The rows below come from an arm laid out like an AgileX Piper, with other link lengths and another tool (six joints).
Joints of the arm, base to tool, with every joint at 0 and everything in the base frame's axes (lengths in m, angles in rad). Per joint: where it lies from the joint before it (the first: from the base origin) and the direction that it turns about. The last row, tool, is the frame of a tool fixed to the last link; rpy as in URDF.
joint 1: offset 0 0 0.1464 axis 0 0 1
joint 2: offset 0 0 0 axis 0 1 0
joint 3: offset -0.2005 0 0.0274 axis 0 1 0
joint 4: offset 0.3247 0 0.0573 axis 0.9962 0 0.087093
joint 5: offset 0 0 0 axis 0 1 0
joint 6: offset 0.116 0 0.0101 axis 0.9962 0 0.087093
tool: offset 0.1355 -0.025 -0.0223 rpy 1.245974 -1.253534 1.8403
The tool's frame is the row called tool.
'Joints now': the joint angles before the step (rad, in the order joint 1, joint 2, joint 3, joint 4, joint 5, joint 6). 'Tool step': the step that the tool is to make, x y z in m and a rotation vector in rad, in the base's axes. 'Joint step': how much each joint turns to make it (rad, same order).
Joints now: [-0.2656 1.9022 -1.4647 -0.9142 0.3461 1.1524]
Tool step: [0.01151 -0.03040 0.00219 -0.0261 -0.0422 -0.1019]
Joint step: [-0.0140 0.1144 -0.1271 -0.1788 0.0552 0.2098]
